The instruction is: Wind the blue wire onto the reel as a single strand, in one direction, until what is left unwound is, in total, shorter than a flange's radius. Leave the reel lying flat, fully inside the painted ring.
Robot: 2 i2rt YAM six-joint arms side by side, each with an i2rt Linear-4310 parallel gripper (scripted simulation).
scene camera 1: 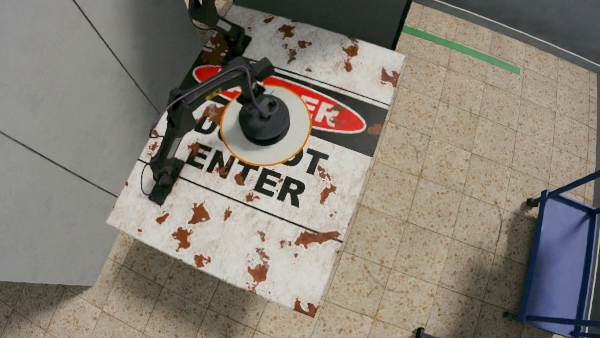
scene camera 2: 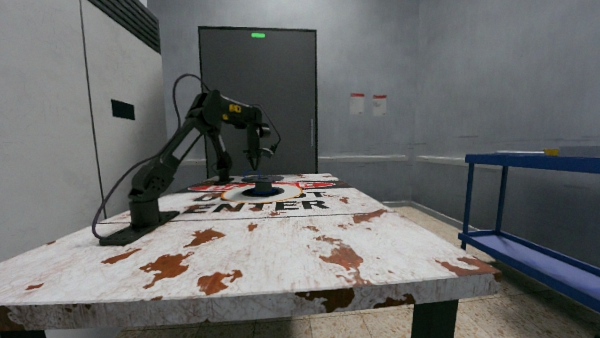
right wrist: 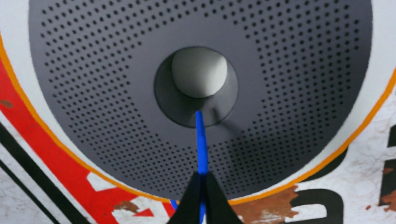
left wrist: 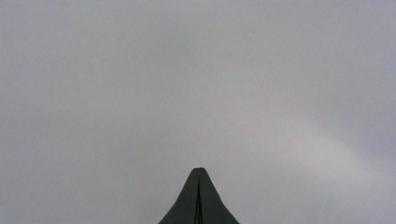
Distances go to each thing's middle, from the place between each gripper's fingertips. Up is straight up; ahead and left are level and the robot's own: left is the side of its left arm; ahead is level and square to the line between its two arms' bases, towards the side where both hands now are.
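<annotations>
I have my right hand 80 mm above the dark grey reel (scene camera 1: 271, 132), 10 mm to the left of it and 40 mm short of it. The white painted ring (scene camera 1: 299, 118) is 110 mm below my right hand and 40 mm ahead of it.
Counted from my left hand, the dark grey reel is 36 cm below, 67 cm to the right and 21 cm ahead. The white painted ring is 39 cm below my left hand, 21 cm ahead of it and 67 cm to the right of it. By its middle, the reel is nearer to my right hand than to my left hand; by its middle, the ring is nearer to my right hand than to my left hand too.
</annotations>
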